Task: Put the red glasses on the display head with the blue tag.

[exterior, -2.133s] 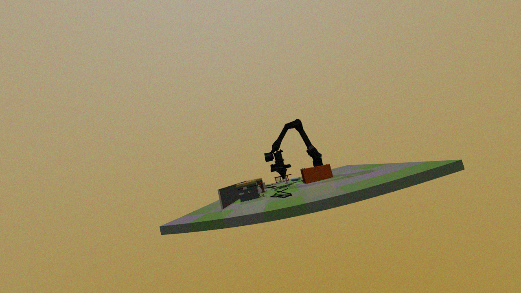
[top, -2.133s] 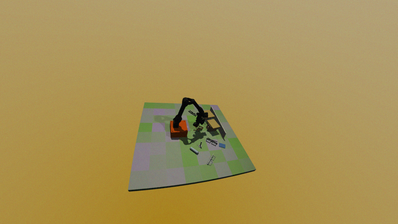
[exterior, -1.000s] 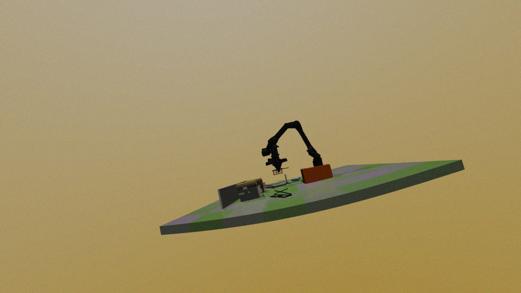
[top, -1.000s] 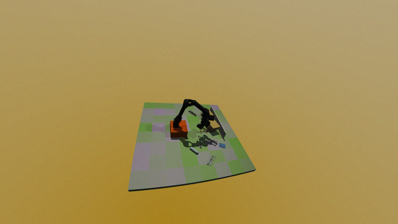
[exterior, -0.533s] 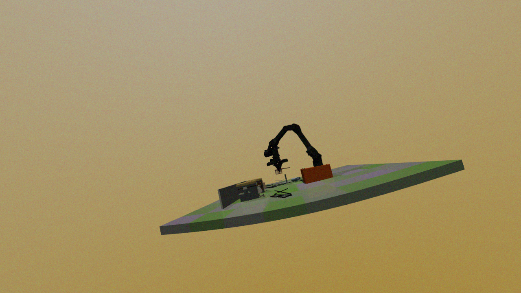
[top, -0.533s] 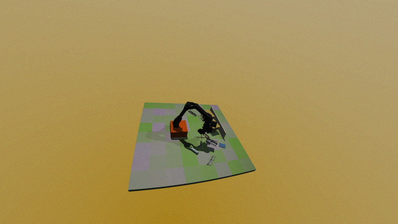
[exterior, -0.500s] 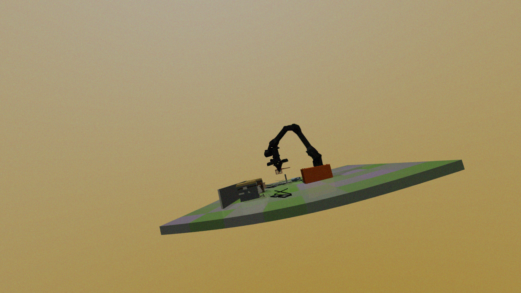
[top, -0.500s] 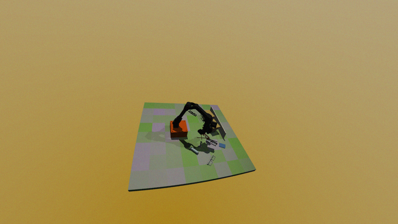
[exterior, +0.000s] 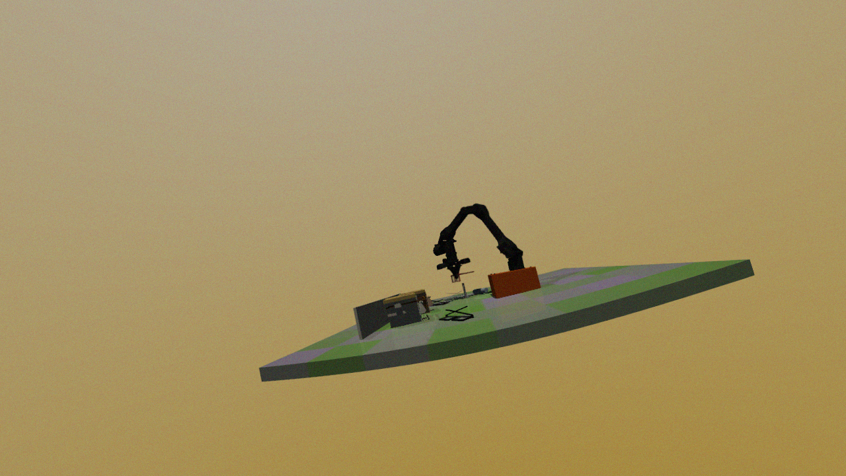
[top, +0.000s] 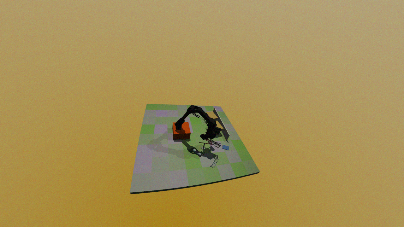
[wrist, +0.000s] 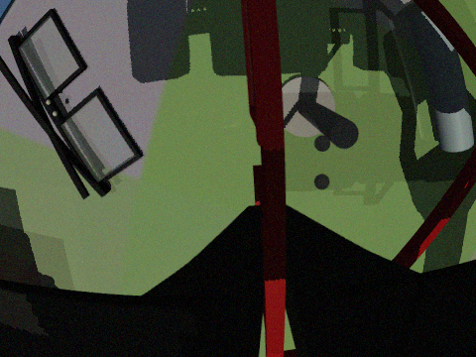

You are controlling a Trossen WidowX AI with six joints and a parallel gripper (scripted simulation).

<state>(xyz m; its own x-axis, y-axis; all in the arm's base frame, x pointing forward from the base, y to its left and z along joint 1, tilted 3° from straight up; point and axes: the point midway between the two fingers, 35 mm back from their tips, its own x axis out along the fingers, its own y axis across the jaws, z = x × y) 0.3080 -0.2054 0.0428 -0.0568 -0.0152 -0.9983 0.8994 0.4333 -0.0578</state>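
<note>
My gripper tip is 2 cm past the grey cylinder, 3 cm to the left of it and 9 cm above it. From my gripper tip the other things lie so: blue flat piece: 27 cm ahead, 4 cm to the right, 11 cm below.
</note>
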